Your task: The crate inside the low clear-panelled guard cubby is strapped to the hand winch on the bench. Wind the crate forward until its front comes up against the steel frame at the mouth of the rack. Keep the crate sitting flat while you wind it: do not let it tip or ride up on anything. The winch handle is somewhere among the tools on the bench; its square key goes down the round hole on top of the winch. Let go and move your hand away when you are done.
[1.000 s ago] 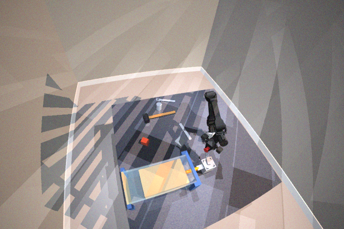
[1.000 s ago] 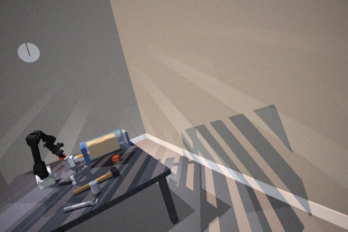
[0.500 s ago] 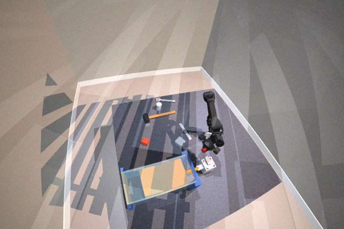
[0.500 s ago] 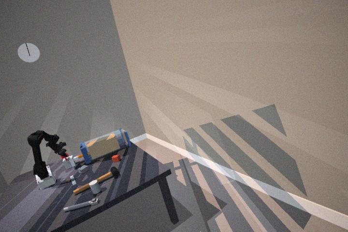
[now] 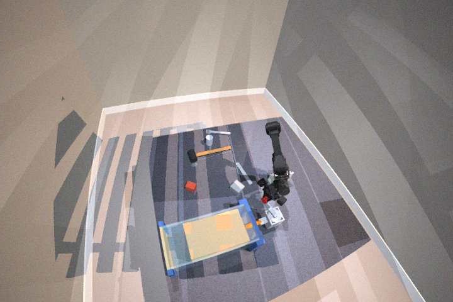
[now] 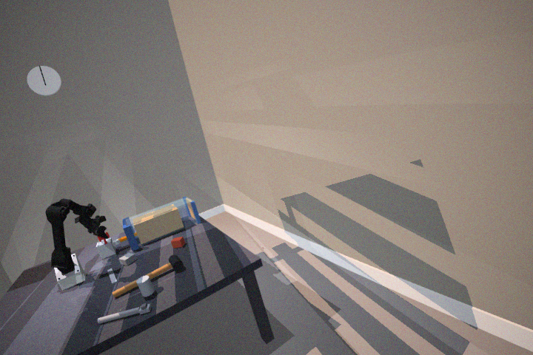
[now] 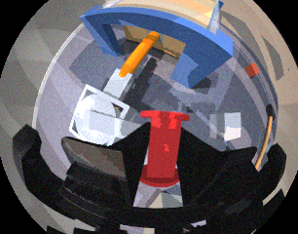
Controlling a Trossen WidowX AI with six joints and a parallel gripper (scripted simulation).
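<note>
Right now my gripper tip is 3 cm to the right of the winch handle, 3 cm above it and 2 cm past it. The rest, counted from my gripper tip: red knob: 2 cm behind; then blue frame: 13 cm ahead, 8 cm to the left, 2 cm below; then winch: 10 cm below, 9 cm to the left, 5 cm behind.
</note>
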